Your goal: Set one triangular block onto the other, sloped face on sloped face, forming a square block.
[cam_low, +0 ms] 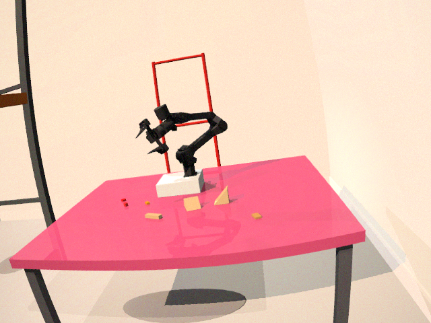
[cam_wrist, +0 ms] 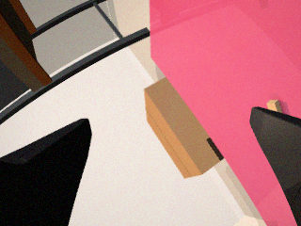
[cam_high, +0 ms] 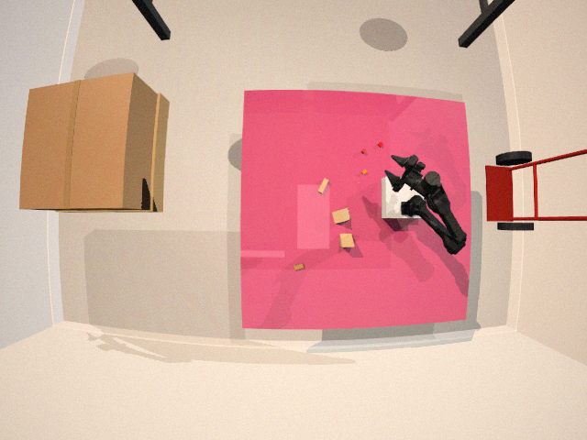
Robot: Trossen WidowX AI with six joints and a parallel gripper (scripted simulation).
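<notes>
My gripper tip is now 25 cm above the triangular block, 21 cm to the right of it and 15 cm short of it. The rest, counted from my gripper tip: orange cube: 26 cm below, 2 cm to the right, 2 cm ahead.
</notes>
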